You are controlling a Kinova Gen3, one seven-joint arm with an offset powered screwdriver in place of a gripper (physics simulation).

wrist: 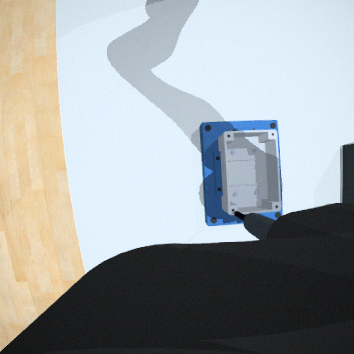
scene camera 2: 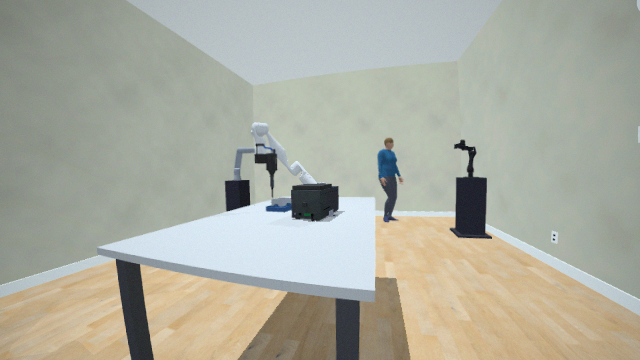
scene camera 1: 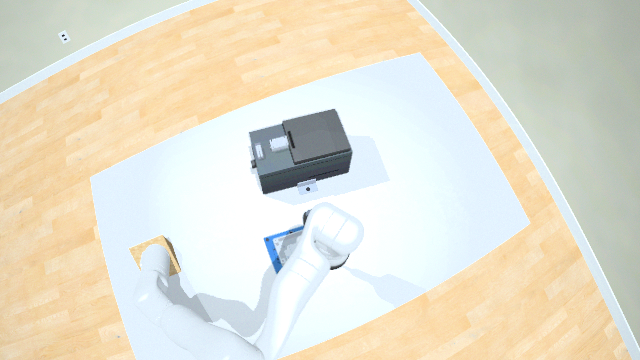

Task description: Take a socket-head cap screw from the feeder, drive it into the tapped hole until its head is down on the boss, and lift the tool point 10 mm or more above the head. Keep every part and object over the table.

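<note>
My screwdriver (scene camera 2: pixel 272 195) (wrist: pixel 237 214) points down, with its dark tip at the lower-left corner boss of the grey open housing (scene camera 2: pixel 281 201) (wrist: pixel 224 175). The gap between tip and boss cannot be judged. No screw can be made out at the tip; in scene camera 1 the arm hides the tool point. The housing sits in a blue fixture (scene camera 1: pixel 270 252) (scene camera 2: pixel 278 208) (wrist: pixel 210 150) on the table. Its other corner bosses show dark holes in the wrist view. The dark box-shaped feeder (scene camera 1: pixel 320 135) (scene camera 2: pixel 306 202) (wrist: pixel 348 175) stands beside the fixture.
A small plate with a dark hole (scene camera 1: pixel 308 188) sticks out from the feeder's side. The arm's base stands on a wooden block (scene camera 1: pixel 174 257). Beyond the table are a person (scene camera 2: pixel 388 165), a black pedestal with a small arm (scene camera 2: pixel 470 205) and another dark pedestal (scene camera 2: pixel 237 195).
</note>
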